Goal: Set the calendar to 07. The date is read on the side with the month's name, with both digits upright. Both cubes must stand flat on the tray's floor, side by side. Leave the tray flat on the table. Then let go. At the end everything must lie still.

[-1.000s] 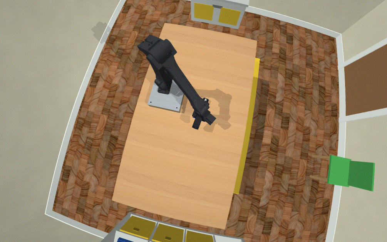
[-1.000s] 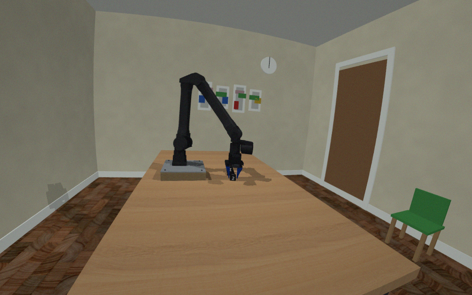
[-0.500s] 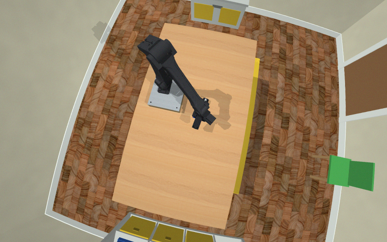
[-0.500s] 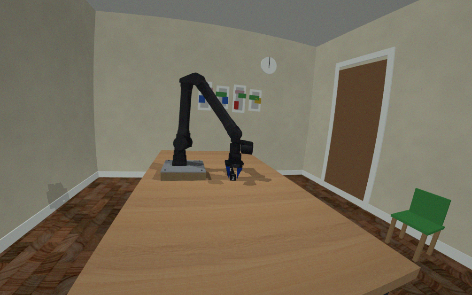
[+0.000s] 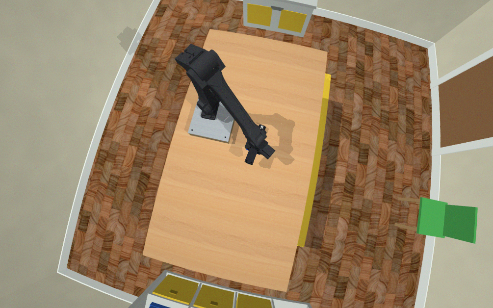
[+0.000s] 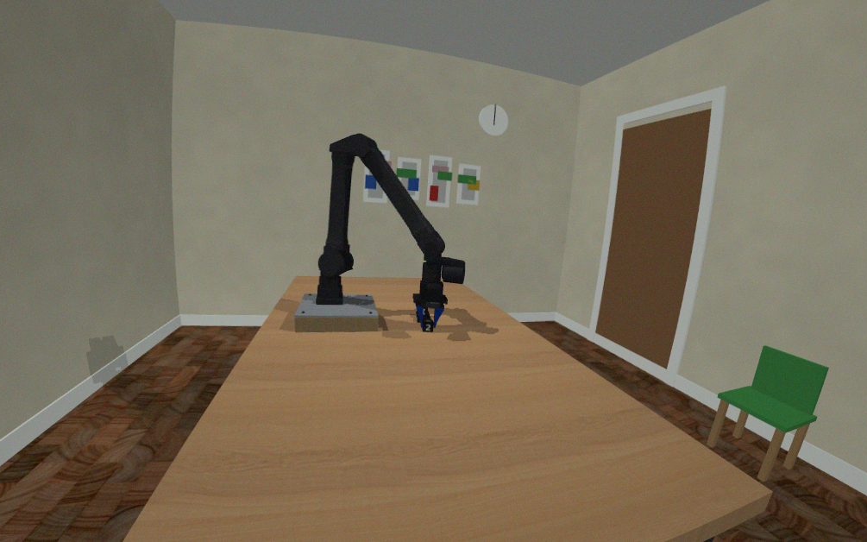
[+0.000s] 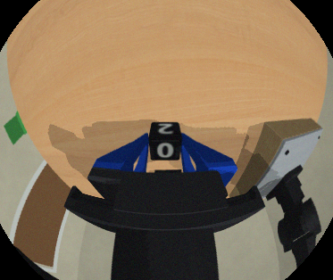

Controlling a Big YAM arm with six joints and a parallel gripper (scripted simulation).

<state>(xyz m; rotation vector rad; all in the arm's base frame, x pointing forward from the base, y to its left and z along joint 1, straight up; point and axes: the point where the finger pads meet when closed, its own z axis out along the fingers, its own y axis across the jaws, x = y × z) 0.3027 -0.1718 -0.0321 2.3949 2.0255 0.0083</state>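
The black cube is right at my hand. Round my hand: black tray: 10 mm ahead, 110 mm to the left, 10 mm below.
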